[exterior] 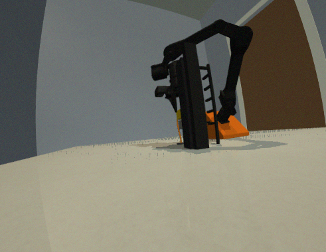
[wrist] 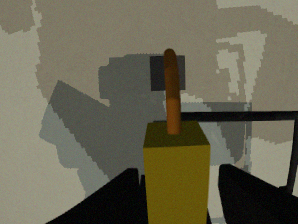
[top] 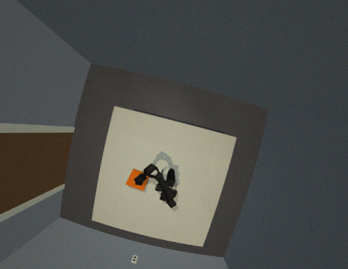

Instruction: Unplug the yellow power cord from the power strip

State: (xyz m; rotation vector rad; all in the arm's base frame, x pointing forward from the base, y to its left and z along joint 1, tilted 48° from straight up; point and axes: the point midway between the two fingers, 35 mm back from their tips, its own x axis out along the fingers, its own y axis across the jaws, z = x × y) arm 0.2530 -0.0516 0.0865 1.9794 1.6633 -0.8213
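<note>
The yellow plug is 30 mm to the left of my gripper tip. Round my gripper tip: black ladder-like rack 110 mm to the left, 70 mm behind, 10 mm above.
</note>
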